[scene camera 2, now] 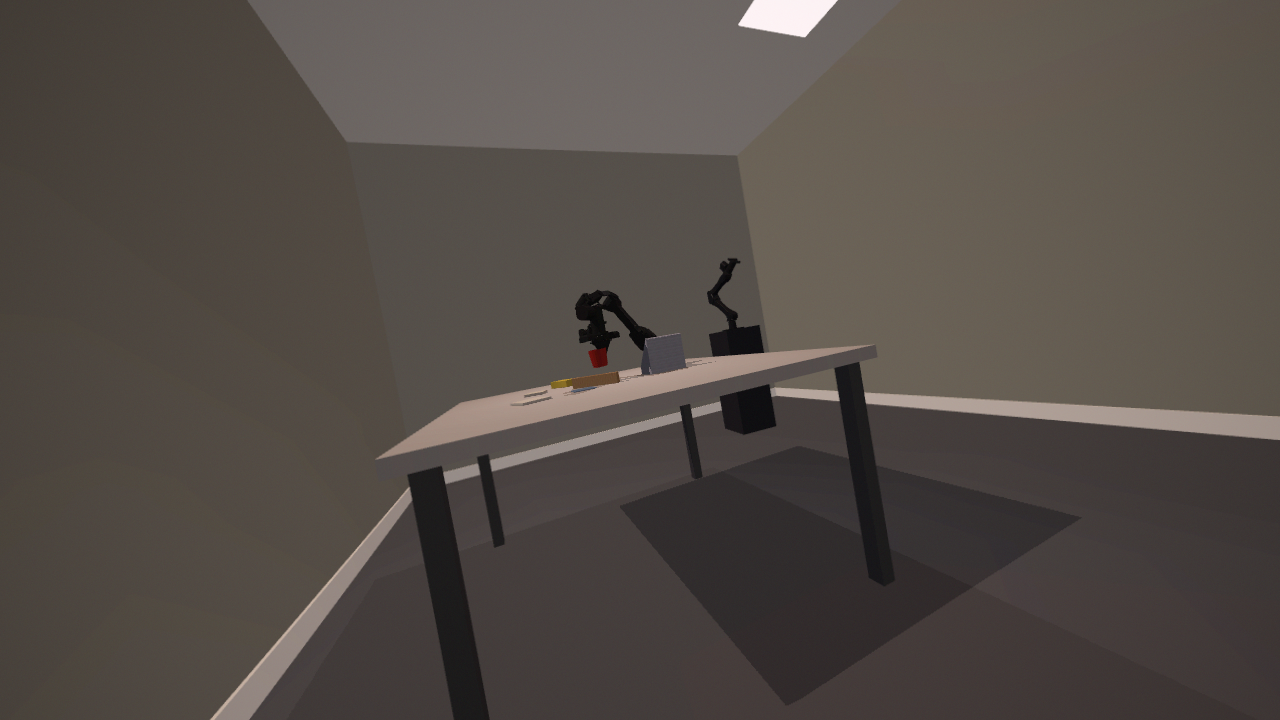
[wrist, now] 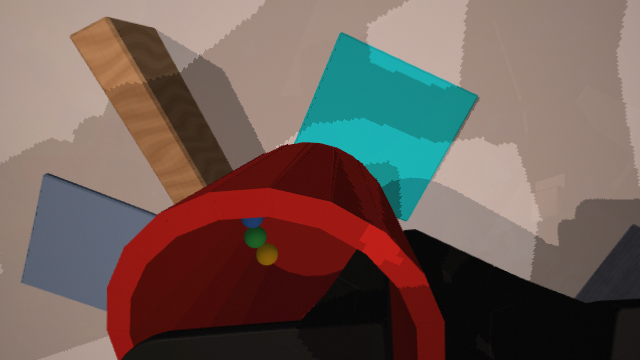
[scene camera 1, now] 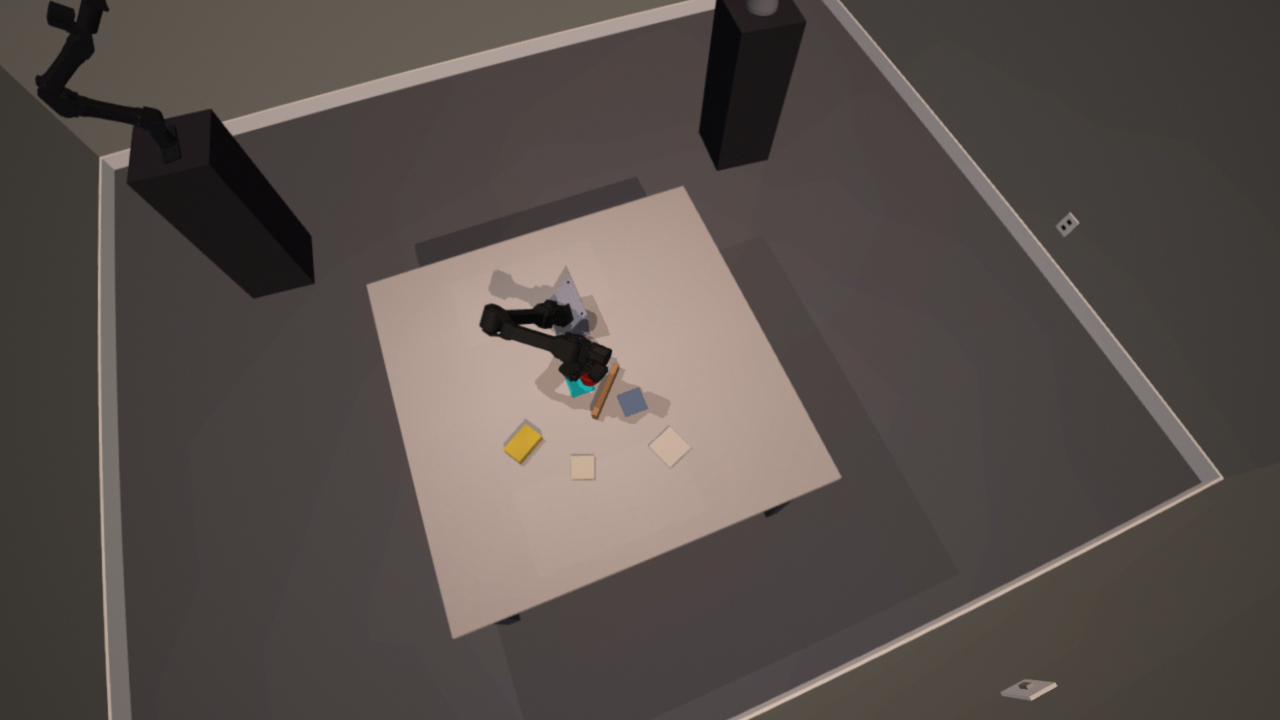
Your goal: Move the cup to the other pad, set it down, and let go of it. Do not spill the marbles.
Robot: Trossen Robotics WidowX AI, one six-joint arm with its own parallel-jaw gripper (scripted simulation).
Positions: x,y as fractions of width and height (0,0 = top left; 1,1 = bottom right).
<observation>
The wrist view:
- my gripper: 0.61,0.68
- blue-grey pad: 0.12,0.65
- teal pad: 0.62,0.33
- wooden bar: 0.22,0.22
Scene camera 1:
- yellow block: 0.41,0.62
</observation>
